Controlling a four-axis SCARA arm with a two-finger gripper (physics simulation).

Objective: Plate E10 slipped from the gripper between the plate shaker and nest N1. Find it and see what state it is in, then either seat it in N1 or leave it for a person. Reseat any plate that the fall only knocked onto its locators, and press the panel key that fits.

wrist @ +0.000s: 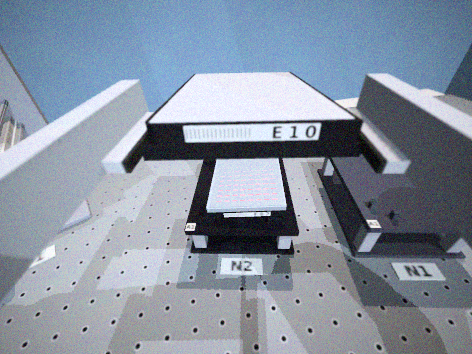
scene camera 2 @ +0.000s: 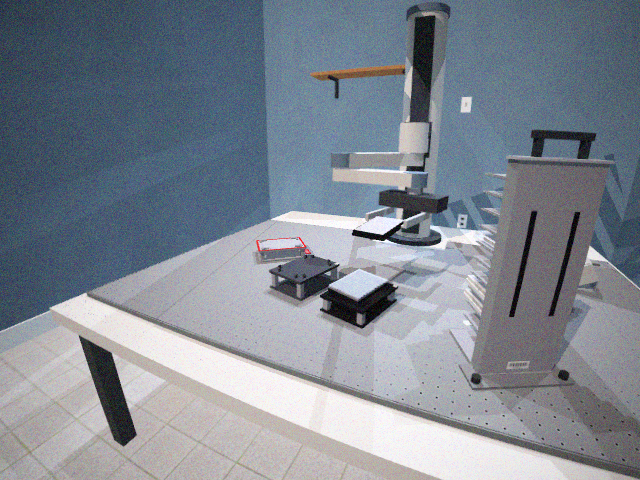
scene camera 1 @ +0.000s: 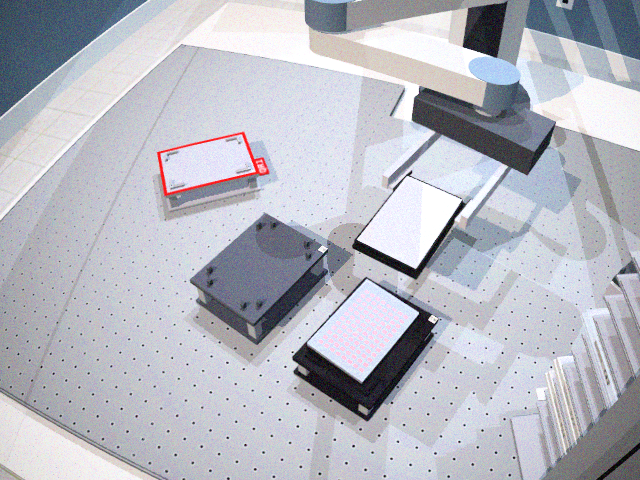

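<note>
My gripper is shut on plate E10, a black plate with a white top. It looks upright and level, held above the deck behind the nests, its E10 label facing the wrist camera. Nest N1 is dark grey, with bare locator pins and no plate on it. Nest N2 is black and bears a pale plate with pink wells; I cannot tell whether that plate sits fully down. The shaker and panel keys do not show.
A red-edged stand with corner locators and a red tag is at the back left. A tall grey plate hotel with several shelves stands at the right. The arm's column stands at the back.
</note>
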